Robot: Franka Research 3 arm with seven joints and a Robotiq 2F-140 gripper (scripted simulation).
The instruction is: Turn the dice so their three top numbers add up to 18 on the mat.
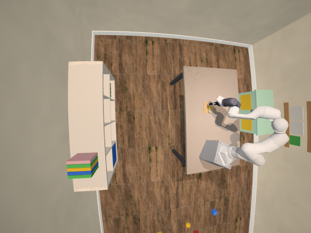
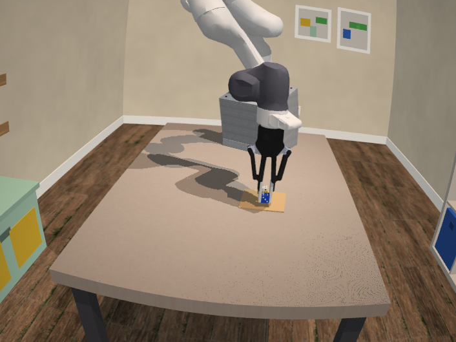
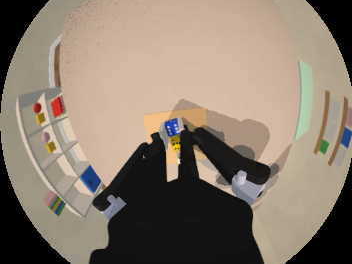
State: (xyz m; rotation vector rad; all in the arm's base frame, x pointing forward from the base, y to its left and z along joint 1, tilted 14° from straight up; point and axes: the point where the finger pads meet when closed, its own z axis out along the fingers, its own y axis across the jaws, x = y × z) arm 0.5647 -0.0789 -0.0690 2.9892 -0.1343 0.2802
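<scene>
My hand is 50 mm past the yellow die, 40 mm above it and 10 mm to the right of it. Round my hand: blue die (20 mm below); then white die (90 mm behind, 40 mm below, 10 mm to the left); then mat (50 mm below, 50 mm behind, 10 mm to the left).
</scene>
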